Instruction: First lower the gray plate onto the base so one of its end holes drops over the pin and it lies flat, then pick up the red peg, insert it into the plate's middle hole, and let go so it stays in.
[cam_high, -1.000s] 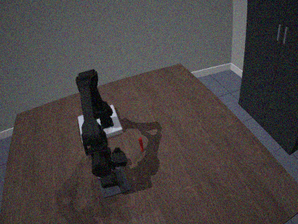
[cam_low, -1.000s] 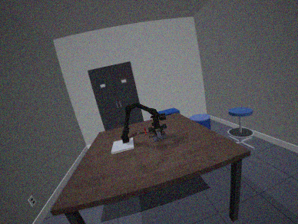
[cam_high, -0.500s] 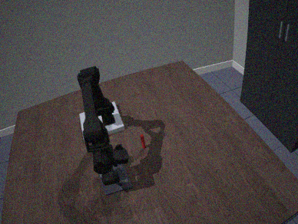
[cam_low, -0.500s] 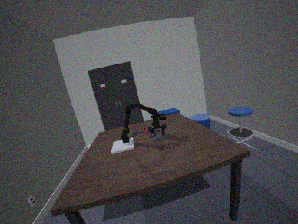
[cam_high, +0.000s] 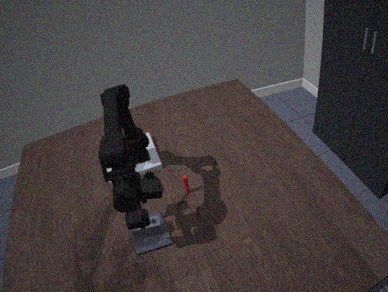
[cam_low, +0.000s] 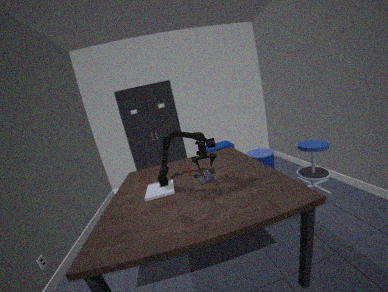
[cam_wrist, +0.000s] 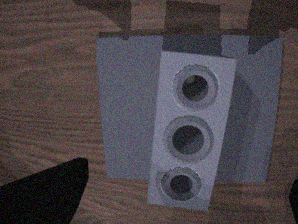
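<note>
The gray plate lies 5 cm below my gripper tip. From my gripper tip the other things lie so: gray base 2 cm to the left, 9 cm below; red peg 12 cm behind, 17 cm to the left, 6 cm below.
</note>
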